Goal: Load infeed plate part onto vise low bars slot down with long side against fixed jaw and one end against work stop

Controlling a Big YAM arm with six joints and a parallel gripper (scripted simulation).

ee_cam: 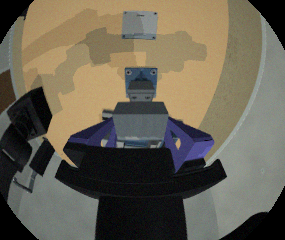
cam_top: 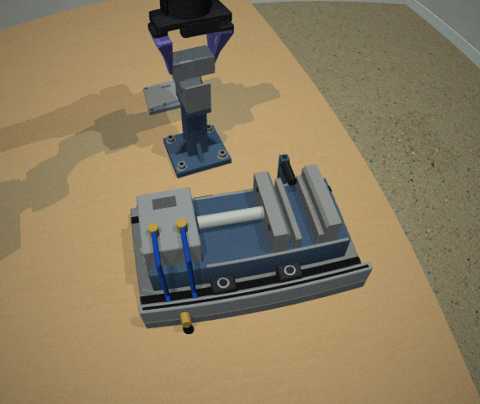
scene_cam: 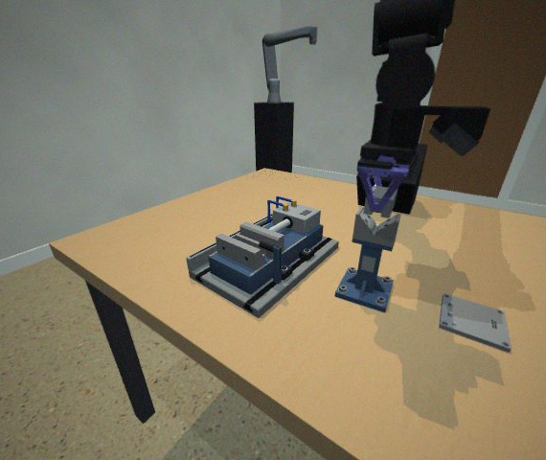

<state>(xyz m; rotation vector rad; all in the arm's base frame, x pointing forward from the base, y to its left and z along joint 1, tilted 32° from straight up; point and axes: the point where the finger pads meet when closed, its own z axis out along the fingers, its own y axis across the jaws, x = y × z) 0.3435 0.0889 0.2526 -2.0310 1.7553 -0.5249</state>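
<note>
The moving jaw is 200 mm to the right of my hand, 110 mm below it and 70 mm ahead of it. Also, from my hand: grey part: 10 mm below; then v-block stand: 130 mm below; then black work stop: 150 mm to the right, 100 mm ahead, 90 mm below.
</note>
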